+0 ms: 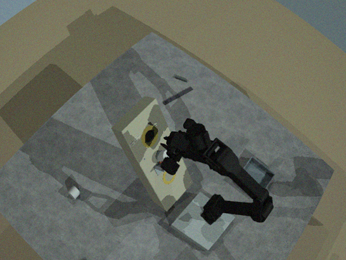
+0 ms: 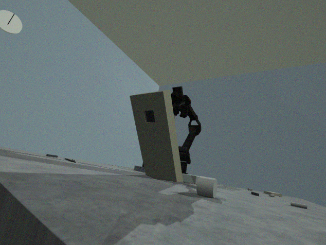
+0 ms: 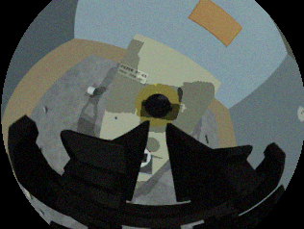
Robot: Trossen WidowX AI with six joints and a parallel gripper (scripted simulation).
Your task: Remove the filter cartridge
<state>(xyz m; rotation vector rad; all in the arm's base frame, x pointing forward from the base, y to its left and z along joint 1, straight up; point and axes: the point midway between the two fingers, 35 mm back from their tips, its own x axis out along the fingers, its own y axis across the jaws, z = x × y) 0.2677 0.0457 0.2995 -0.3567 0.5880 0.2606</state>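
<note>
Now: gripper tip 2 cm past the round filter cartridge, 1 cm to the left of it and 9 cm above it. From my gripper tip the other things lie so: grey tray (31 cm behind, 34 cm to the right, 31 cm below).
</note>
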